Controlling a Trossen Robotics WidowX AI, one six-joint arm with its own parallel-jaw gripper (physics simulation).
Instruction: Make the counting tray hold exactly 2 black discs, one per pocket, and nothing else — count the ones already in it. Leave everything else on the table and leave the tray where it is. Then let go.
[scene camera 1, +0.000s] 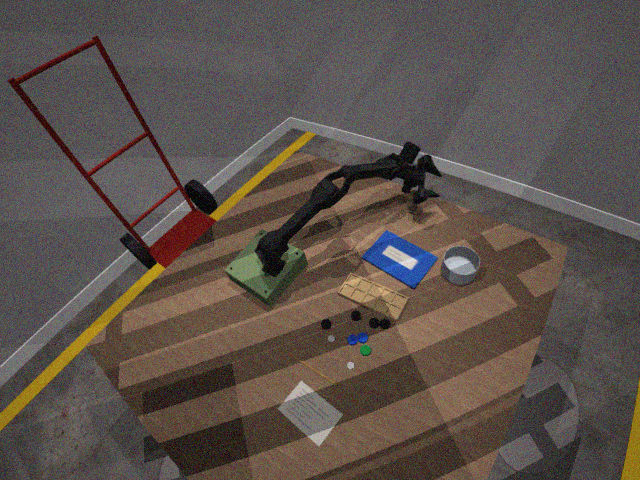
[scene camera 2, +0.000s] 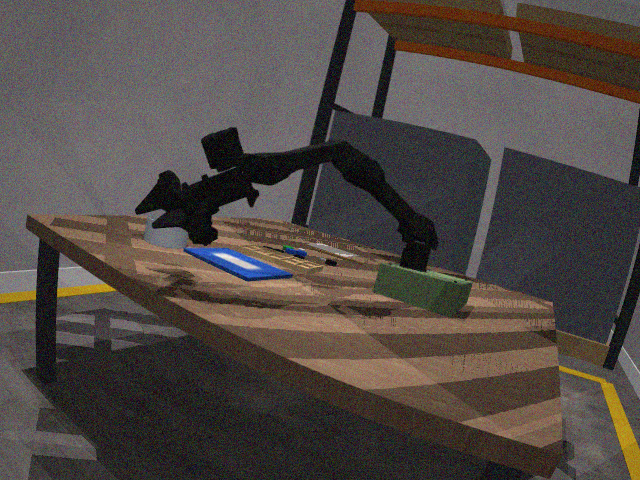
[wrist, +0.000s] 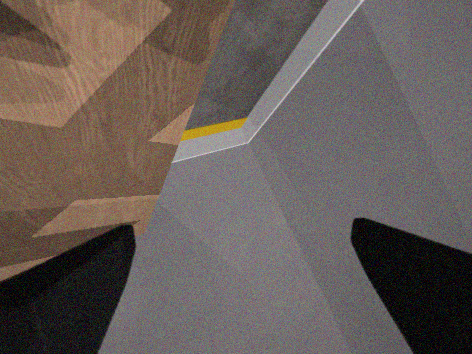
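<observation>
The pale tan counting tray (scene camera 1: 373, 296) (scene camera 2: 286, 259) lies flat beside the blue flat object. No disc shows in its pockets in scene camera 1, though the picture is dim and grainy. Several black discs lie on the table along the tray's near side: one at the left (scene camera 1: 326, 323), one nearer the tray (scene camera 1: 356, 315), and two close together, a disc (scene camera 1: 373, 322) and its neighbour (scene camera 1: 384, 323). My gripper (scene camera 1: 438, 184) (scene camera 2: 145, 219) (wrist: 245, 232) is open and empty, raised above the table beyond the blue object, well away from the tray and discs.
Blue discs (scene camera 1: 352, 339), a green disc (scene camera 1: 365, 350) and small white discs (scene camera 1: 331, 338) lie past the black ones. A blue flat object (scene camera 1: 379, 243) (scene camera 2: 268, 271), a round grey bowl (scene camera 1: 449, 276) (scene camera 2: 166, 238), a thin stick (scene camera 1: 317, 370) and a printed sheet (scene camera 1: 310, 413) are on the table.
</observation>
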